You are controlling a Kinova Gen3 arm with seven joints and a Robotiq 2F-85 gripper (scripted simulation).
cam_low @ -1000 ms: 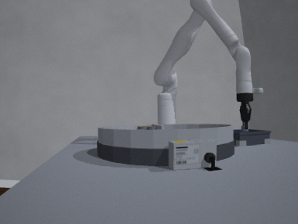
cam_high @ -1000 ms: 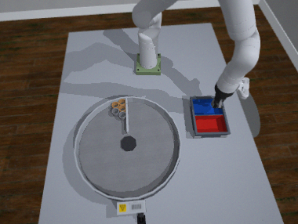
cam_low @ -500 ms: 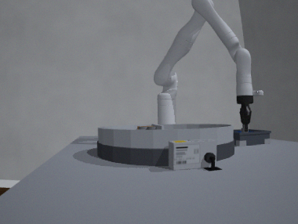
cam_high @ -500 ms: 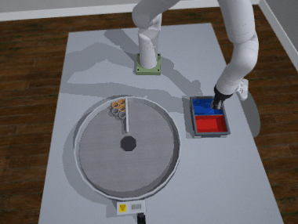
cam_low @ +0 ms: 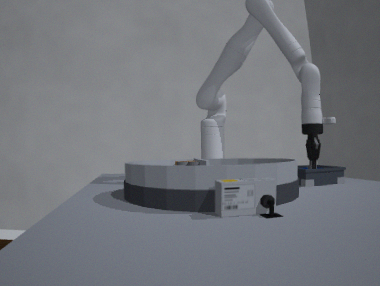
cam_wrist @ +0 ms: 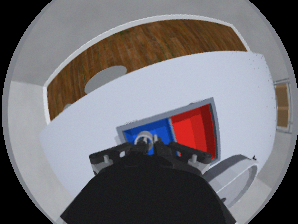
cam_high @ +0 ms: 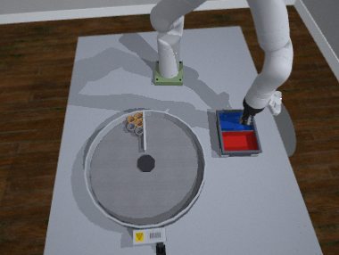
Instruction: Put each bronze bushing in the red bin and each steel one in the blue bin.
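Right now the bin is 50 mm ahead of my hand, 30 mm to the right of it and 30 mm below it. Round my hand: round grey turntable: 190 mm ahead, 370 mm to the right.
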